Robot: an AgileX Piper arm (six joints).
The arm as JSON. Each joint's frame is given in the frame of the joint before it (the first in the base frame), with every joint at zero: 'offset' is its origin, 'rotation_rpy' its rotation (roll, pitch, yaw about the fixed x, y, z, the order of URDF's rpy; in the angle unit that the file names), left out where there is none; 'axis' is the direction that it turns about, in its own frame. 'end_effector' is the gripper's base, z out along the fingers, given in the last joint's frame.
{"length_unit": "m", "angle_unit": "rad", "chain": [
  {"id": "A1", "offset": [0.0, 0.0, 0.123], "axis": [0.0, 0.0, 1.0]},
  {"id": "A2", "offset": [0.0, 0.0, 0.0], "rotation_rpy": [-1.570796, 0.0, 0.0], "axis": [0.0, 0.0, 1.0]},
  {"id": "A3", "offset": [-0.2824, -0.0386, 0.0], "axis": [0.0, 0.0, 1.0]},
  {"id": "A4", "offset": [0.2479, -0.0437, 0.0], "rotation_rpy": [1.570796, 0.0, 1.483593], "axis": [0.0, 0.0, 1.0]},
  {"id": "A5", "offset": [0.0, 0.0, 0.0], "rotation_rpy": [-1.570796, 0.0, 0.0], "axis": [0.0, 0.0, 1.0]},
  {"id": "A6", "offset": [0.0, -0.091, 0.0], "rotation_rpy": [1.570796, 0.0, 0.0], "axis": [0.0, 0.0, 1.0]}
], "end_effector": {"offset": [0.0, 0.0, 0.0]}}
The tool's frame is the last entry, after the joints.
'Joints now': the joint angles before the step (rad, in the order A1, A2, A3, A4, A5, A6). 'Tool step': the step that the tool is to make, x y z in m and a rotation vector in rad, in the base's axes. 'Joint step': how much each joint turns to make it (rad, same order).
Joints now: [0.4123, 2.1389, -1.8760, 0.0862, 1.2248, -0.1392]
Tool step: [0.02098, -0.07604, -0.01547, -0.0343, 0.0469, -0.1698]
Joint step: [-0.1726, 0.0044, 0.0508, -0.0179, 0.0000, 0.0008]
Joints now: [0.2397, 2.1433, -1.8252, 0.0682, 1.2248, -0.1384]
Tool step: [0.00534, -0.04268, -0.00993, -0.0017, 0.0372, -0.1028]
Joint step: [-0.0978, 0.0058, 0.0287, 0.0051, 0.0021, 0.0039]
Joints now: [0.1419, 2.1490, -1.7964, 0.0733, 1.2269, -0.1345]
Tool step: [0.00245, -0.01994, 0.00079, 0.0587, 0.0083, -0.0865]
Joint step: [-0.0571, -0.0020, 0.0023, 0.0603, -0.0001, 0.0136]
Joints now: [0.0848, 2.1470, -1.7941, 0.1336, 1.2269, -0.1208]
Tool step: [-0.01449, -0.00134, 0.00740, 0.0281, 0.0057, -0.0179]
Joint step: [-0.0060, -0.0619, 0.0783, 0.0300, -0.0134, 0.0019]
